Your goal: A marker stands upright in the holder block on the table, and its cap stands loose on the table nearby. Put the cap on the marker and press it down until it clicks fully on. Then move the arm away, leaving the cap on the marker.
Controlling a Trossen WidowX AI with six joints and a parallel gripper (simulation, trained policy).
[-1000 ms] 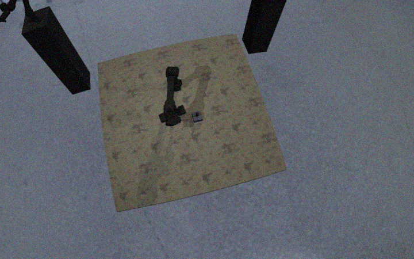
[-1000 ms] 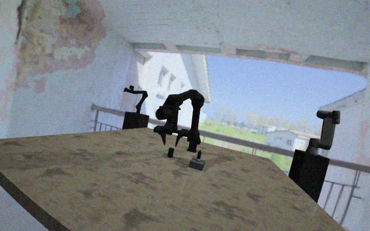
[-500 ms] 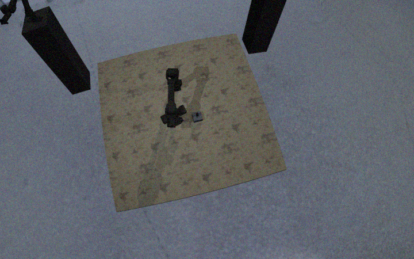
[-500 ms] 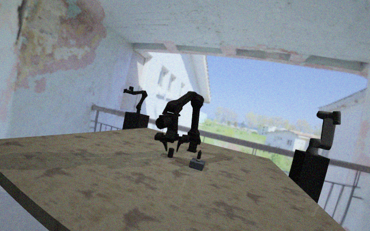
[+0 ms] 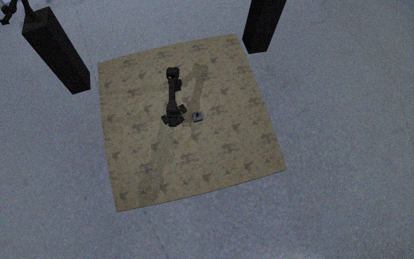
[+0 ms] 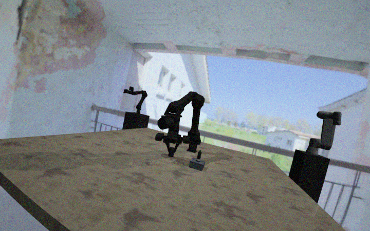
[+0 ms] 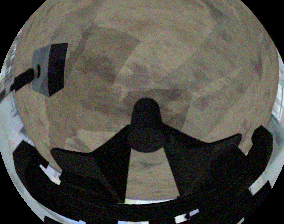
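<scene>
Right now the dark marker is 40 mm ahead of my gripper tip, 160 mm to the left of it and 40 mm above it. Also, from my gripper tip: dark cap (10 mm ahead); then grey holder block (40 mm ahead, 160 mm to the left, 10 mm below).
</scene>
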